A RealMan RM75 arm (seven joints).
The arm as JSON. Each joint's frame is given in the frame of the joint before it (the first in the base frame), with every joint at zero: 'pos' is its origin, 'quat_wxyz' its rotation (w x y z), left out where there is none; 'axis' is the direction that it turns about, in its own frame. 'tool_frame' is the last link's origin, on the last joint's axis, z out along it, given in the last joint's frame.
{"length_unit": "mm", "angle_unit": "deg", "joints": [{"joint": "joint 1", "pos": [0.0, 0.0, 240.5], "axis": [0.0, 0.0, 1.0]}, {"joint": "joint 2", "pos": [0.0, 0.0, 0.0], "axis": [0.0, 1.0, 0.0]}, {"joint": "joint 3", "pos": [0.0, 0.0, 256.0], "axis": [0.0, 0.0, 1.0]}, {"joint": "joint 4", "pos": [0.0, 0.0, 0.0], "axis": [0.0, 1.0, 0.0]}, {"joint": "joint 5", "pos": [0.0, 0.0, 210.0], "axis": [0.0, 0.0, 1.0]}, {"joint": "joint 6", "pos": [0.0, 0.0, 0.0], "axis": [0.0, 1.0, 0.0]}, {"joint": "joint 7", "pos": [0.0, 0.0, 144.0], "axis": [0.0, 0.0, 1.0]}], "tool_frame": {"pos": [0.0, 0.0, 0.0]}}
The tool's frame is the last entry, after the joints.
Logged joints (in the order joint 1, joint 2, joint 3, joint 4, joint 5, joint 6, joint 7), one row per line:
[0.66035 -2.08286 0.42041 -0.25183 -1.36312 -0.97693 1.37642]
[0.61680 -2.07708 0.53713 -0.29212 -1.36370 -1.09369 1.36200]
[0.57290 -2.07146 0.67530 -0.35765 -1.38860 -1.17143 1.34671]
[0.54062 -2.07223 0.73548 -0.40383 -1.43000 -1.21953 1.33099]
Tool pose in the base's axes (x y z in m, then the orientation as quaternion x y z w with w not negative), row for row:
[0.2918 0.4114 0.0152 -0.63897 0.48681 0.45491 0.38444]
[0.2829 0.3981 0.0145 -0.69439 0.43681 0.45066 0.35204]
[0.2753 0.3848 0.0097 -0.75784 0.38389 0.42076 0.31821]
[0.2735 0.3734 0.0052 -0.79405 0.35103 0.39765 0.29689]
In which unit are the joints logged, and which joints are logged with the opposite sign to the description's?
The joints are logged in radians. Opposite sign: joint 2, joint 3.
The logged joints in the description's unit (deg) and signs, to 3 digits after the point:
[37.835 119.339 -24.088 -14.429 -78.101 -55.974 78.863]
[35.340 119.008 -30.775 -16.737 -78.134 -62.664 78.037]
[32.825 118.686 -38.692 -20.492 -79.561 -67.118 77.161]
[30.975 118.730 -42.140 -23.138 -81.933 -69.874 76.260]

